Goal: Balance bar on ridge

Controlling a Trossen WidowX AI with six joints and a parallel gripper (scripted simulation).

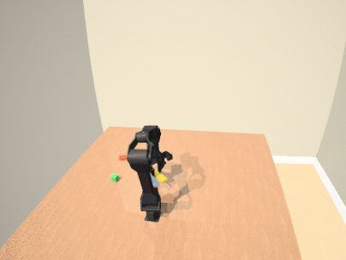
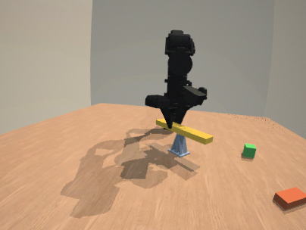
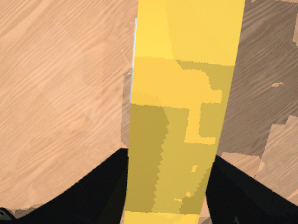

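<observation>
Right now my gripper tip is 20 mm short of the yellow bar and 20 mm to the right of it. Round my gripper tip: green cube (10 mm behind, 250 mm to the left, 60 mm below); then orange flat block (200 mm ahead, 280 mm to the left, 60 mm below).
</observation>
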